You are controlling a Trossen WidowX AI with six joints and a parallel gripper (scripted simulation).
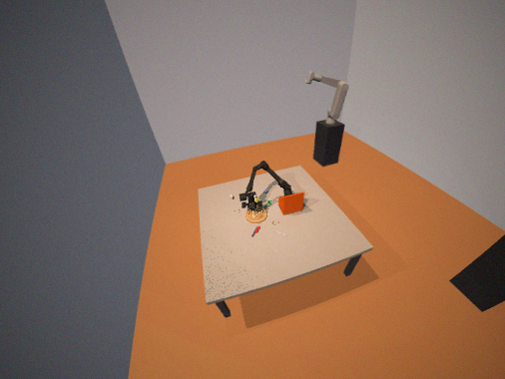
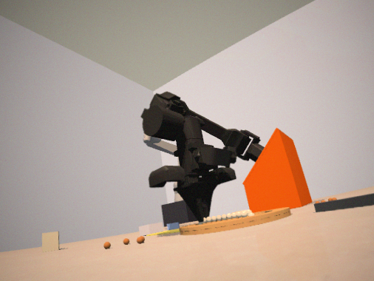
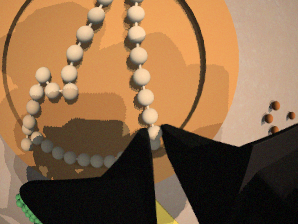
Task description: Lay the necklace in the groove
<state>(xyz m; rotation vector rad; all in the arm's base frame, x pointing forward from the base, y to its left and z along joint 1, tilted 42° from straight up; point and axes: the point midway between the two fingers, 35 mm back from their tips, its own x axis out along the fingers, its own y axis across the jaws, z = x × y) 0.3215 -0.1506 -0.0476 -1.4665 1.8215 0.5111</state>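
The round wooden bead board lies 50 mm to the left of my gripper tip, 20 mm behind it and 10 mm below it. Round my gripper tip: tan cube (280 mm to the right, 150 mm ahead); yellow flat piece (120 mm to the right, 70 mm behind, 10 mm below); red-handled tool (230 mm to the left, 40 mm ahead, 10 mm below).
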